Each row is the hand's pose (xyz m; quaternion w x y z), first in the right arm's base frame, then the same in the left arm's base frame.
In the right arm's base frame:
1: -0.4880 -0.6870 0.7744 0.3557 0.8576 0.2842 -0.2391
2: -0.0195 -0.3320 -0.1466 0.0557 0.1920 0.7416 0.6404
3: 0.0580 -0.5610 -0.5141 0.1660 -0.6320 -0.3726 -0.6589
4: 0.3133 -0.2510 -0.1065 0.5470 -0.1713 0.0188 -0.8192
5: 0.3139 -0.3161 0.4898 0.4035 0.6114 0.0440 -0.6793
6: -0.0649 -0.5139 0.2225 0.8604 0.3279 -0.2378 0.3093
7: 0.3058 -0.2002 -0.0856 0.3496 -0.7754 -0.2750 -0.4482
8: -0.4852 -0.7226 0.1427 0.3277 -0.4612 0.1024 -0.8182
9: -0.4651 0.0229 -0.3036 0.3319 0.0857 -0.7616 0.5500
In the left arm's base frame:
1: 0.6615 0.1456 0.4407 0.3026 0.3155 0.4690 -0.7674
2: -0.2661 -0.0995 -0.0821 0.4764 -0.4613 -0.7361 -0.1361
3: -0.4643 -0.4914 -0.1081 0.2762 -0.8768 -0.3865 0.0744
4: -0.2398 -0.0710 -0.4248 0.4160 -0.8033 0.1493 -0.3993
5: 0.3085 0.1723 -0.4174 0.4821 -0.1329 0.1947 -0.8438
6: 0.1386 -0.0606 -0.0039 0.8042 0.2418 0.5207 0.1539
7: -0.2474 -0.0162 -0.4280 0.2792 -0.8941 -0.1595 0.3118
8: 0.1324 -0.2013 0.4508 0.1345 -0.9579 0.0297 -0.2519
9: -0.6186 0.2028 0.2833 0.6962 0.4256 -0.1602 0.5554

